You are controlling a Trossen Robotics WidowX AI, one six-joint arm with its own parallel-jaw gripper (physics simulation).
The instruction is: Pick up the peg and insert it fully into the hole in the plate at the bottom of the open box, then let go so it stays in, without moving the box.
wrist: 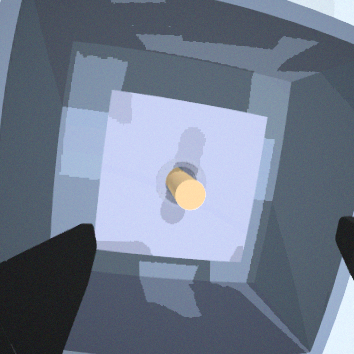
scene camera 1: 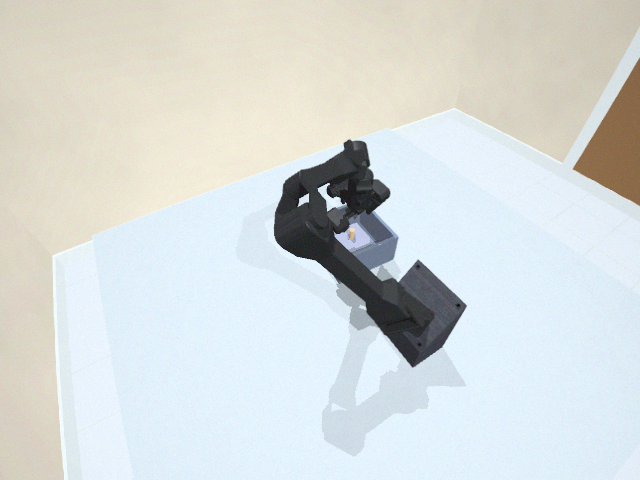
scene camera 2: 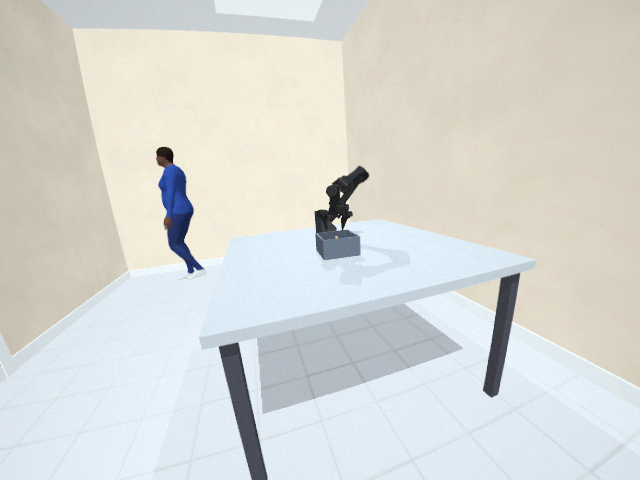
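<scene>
The tan peg stands in the round hole of the pale plate, its upper part sticking out above the plate. It looks close to upright, with a slight lean in the wrist view; how deep it sits is hard to tell. The plate lies at the bottom of the open grey-blue box. My gripper is open wide and empty, above the box, its two black fingertips apart on either side of the peg and not touching it.
The box stands on the light blue table, with its walls around the plate. The dark arm base is beside the box in the first scene view. A person in blue stands on the floor beyond the table.
</scene>
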